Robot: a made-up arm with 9 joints.
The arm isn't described. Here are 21 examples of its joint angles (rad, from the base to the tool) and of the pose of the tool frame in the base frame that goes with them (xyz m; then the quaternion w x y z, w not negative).
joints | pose
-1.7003 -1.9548 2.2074 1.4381 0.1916 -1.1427 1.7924 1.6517 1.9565 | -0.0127 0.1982 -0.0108 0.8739 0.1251 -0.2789 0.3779
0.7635 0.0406 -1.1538 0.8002 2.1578 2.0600 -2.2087 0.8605 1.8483 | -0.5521 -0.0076 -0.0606 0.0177 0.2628 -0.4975 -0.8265
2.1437 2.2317 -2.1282 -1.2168 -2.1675 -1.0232 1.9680 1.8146 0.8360 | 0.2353 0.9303 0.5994 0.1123 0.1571 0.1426 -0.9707
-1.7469 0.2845 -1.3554 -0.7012 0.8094 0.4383 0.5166 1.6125 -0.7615 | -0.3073 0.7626 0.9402 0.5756 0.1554 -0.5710 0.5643
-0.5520 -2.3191 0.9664 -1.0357 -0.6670 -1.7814 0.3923 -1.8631 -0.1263 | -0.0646 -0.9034 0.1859 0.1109 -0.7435 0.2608 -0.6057
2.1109 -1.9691 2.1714 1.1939 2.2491 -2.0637 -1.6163 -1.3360 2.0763 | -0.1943 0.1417 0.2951 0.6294 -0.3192 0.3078 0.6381
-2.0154 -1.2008 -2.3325 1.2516 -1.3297 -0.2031 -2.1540 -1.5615 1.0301 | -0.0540 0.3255 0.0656 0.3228 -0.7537 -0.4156 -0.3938
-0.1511 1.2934 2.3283 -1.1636 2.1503 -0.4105 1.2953 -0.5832 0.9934 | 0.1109 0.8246 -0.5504 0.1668 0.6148 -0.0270 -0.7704
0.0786 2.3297 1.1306 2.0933 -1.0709 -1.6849 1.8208 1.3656 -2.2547 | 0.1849 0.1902 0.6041 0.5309 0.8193 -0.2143 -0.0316
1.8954 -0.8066 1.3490 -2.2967 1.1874 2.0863 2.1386 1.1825 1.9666 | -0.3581 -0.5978 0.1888 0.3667 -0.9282 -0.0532 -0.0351
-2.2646 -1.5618 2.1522 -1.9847 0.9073 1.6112 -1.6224 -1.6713 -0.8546 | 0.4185 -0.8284 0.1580 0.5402 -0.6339 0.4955 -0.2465
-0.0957 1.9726 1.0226 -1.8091 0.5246 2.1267 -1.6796 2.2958 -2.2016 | -0.2146 1.2055 -0.1027 0.8216 0.4875 -0.2389 -0.1739
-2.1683 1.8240 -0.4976 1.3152 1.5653 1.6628 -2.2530 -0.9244 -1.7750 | 0.3702 -0.1693 0.1048 0.6806 -0.1263 0.3908 -0.6067
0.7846 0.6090 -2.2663 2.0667 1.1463 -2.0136 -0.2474 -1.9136 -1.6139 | -0.1078 0.6596 -0.3274 0.6112 -0.5870 -0.4834 0.2196
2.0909 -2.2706 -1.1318 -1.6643 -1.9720 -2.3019 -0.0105 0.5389 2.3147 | 0.3346 -0.1777 0.9503 0.0830 -0.2063 -0.6377 0.7375
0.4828 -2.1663 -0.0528 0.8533 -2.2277 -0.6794 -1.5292 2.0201 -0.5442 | -0.6908 0.4455 -0.0950 0.4629 0.4646 -0.4062 0.6363
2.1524 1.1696 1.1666 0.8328 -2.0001 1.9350 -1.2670 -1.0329 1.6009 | -0.1559 0.4033 0.3390 0.2263 -0.5178 -0.6357 -0.5259
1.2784 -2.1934 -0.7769 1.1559 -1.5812 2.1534 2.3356 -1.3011 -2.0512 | -0.1826 0.1337 -0.0253 0.8443 -0.0362 -0.3417 0.4113
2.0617 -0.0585 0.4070 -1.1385 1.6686 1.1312 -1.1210 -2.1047 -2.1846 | -0.6454 0.4696 -0.7356 0.5553 -0.3363 0.6087 -0.4561
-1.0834 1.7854 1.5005 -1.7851 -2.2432 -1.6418 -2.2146 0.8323 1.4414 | 0.1365 0.8612 -0.4490 0.8219 -0.0822 0.5586 0.0756
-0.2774 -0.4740 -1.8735 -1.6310 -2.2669 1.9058 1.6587 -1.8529 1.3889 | 0.2970 -0.1098 -0.2771 0.2234 -0.4227 0.7945 0.3745
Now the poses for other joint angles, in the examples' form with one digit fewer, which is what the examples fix.
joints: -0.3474 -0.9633 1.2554 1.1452 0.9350 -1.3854 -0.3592 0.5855 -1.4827
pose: 0.160 0.252 0.585 0.480 0.782 0.259 0.301
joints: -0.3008 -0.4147 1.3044 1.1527 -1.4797 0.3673 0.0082 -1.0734 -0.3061
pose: 0.705 0.703 -0.139 0.801 -0.557 -0.217 -0.007
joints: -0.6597 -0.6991 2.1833 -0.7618 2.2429 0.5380 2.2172 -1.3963 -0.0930
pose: 0.816 0.073 0.638 0.105 0.855 0.505 0.041
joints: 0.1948 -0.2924 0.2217 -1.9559 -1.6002 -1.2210 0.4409 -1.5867 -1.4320
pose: 0.989 0.059 0.451 0.210 0.714 0.642 0.185
